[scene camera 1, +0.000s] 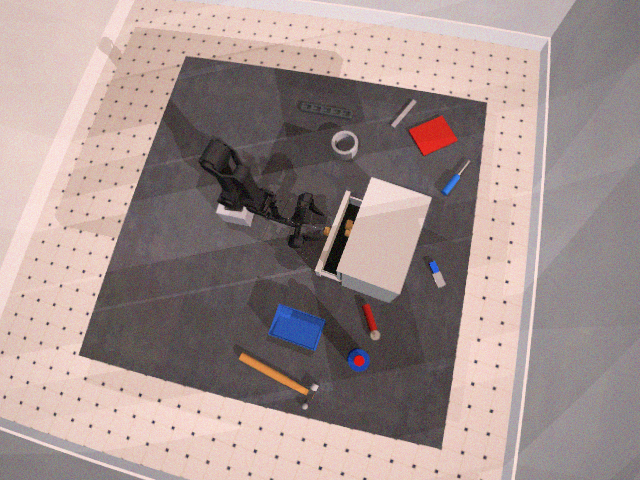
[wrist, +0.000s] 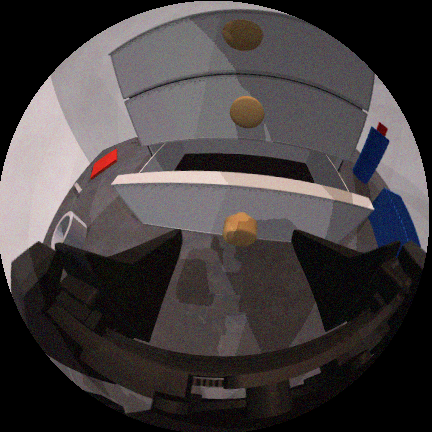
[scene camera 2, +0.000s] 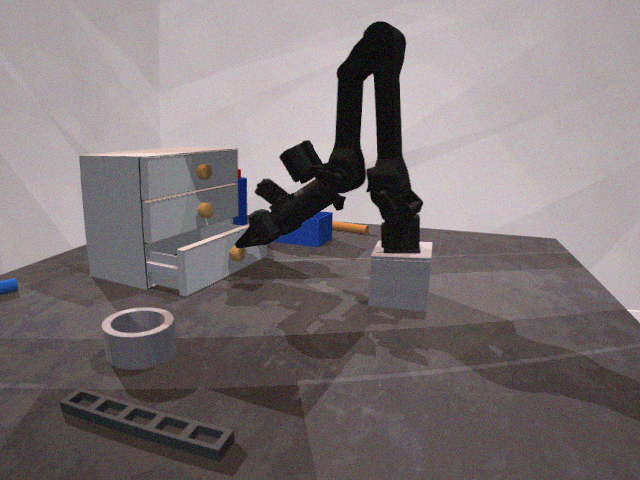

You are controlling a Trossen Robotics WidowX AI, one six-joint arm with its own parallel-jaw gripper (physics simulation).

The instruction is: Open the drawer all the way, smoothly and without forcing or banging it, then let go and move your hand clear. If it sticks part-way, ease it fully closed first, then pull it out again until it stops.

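Places are measured from the arm's base along level axes (x ahead, y right, z down), in centimetres.
Where they show: gripper, fingertip midpoint: [scene camera 1: 321, 227] [wrist: 239, 235] [scene camera 2: 245, 242]; arm's base at its link origin: [scene camera 1: 234, 202] [scene camera 2: 401, 248].
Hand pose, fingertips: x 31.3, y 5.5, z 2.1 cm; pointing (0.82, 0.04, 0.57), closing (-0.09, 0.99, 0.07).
Observation:
Things, the pixels of their top centre, and the offset from my fingertips.
- white-grey three-drawer cabinet at its top centre: [wrist: 241, 30] [scene camera 2: 168, 151] [scene camera 1: 380, 231] dx +19.0, dy +4.9, dz -18.2 cm
- white ring at its top centre: [scene camera 2: 137, 321] [wrist: 60, 229] [scene camera 1: 344, 142] dx +4.6, dy -35.0, dz +2.8 cm
- slotted bar at its top centre: [scene camera 2: 140, 416] [scene camera 1: 326, 110] dx -4.1, dy -50.6, dz +6.2 cm
- blue bin at its top centre: [scene camera 2: 298, 213] [scene camera 1: 296, 326] dx -4.2, dy +34.5, dz +0.1 cm
- hammer at its top centre: [scene camera 1: 275, 378] dx -9.7, dy +51.9, dz +5.0 cm
- blue bottle at its top centre: [scene camera 1: 359, 360] dx +16.5, dy +42.3, dz -10.7 cm
The bottom drawer [scene camera 1: 323, 258] [scene camera 2: 206, 263] [wrist: 175, 200] of the white-grey three-drawer cabinet [scene camera 1: 387, 232] [scene camera 2: 113, 217] [wrist: 175, 112] stands part-way out. Its round orange knob [scene camera 1: 326, 230] [scene camera 2: 236, 253] [wrist: 240, 229] is on the front panel. My gripper [scene camera 1: 319, 226] [scene camera 2: 238, 245] [wrist: 239, 235] is open and empty, tilted down at the drawer front. In the wrist view the knob shows between the two spread fingertips, with a gap on each side. In scene camera 2 a fingertip partly overlaps the knob; whether it touches cannot be told. The upper two drawers are shut.
A white ring [scene camera 1: 344, 144] [scene camera 2: 139, 338] and a slotted bar [scene camera 1: 325, 110] [scene camera 2: 147, 423] lie to one side of the arm. A blue bin [scene camera 1: 297, 327] [scene camera 2: 310, 229], a hammer [scene camera 1: 273, 374] and a blue bottle [scene camera 1: 358, 360] [wrist: 371, 155] are on the other side.

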